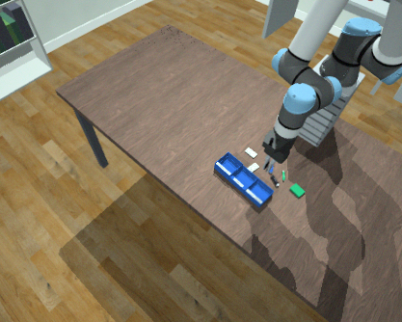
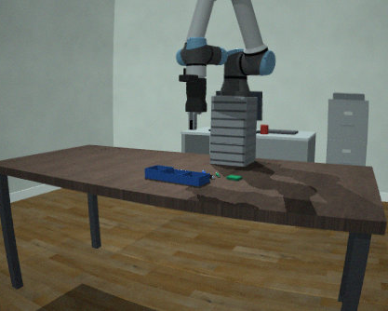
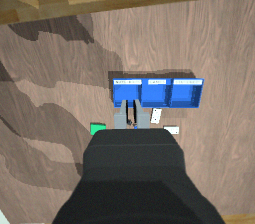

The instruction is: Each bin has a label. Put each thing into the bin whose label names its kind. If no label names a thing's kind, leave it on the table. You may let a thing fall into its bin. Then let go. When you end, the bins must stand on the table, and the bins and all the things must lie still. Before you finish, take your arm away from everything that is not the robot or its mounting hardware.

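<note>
Right now my hand is 14 cm past the green block, 11 cm to the right of it and 21 cm above it. Also, from my hand: blue cylinder: 14 cm behind, 4 cm to the right, 21 cm below; then blue three-part bin: 1 cm behind, 8 cm to the right, 20 cm below; then black cylinder: 11 cm behind, 1 cm to the left, 21 cm below.
</note>
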